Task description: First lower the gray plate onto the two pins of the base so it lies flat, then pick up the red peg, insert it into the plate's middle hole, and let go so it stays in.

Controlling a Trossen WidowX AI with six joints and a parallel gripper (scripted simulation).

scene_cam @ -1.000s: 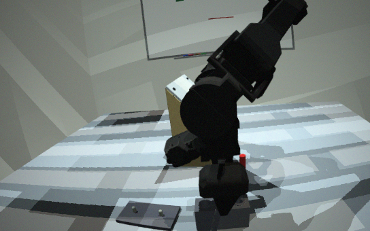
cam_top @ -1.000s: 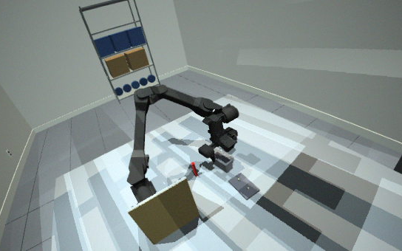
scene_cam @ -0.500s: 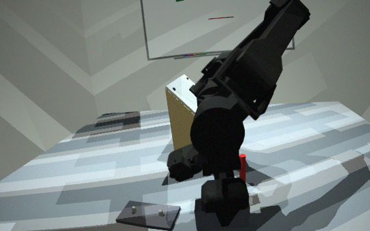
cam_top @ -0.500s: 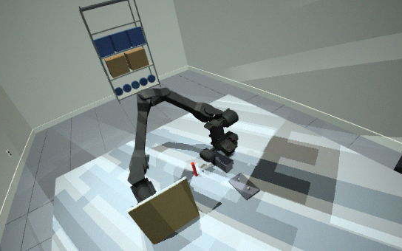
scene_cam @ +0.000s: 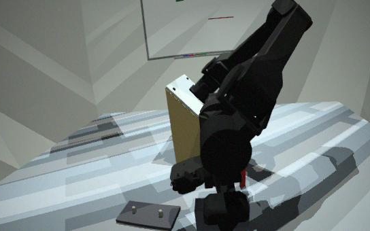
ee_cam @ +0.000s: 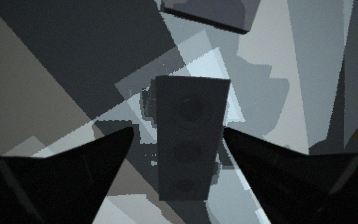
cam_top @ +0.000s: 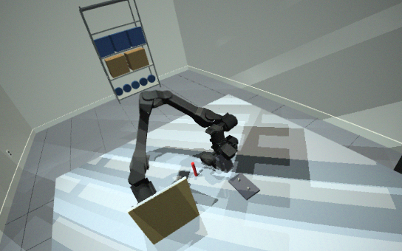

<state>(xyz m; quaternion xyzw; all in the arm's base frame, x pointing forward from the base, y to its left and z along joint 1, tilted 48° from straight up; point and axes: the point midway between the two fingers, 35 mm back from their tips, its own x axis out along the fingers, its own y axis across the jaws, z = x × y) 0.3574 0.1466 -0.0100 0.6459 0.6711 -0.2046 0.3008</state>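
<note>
My gripper tip is now 10 mm past the base, 160 mm to the left of it and 10 mm above it. From my gripper tip the other things lie so: red peg: 130 mm behind, 30 mm to the left, 30 mm above; gray plate: 20 mm above.
</note>
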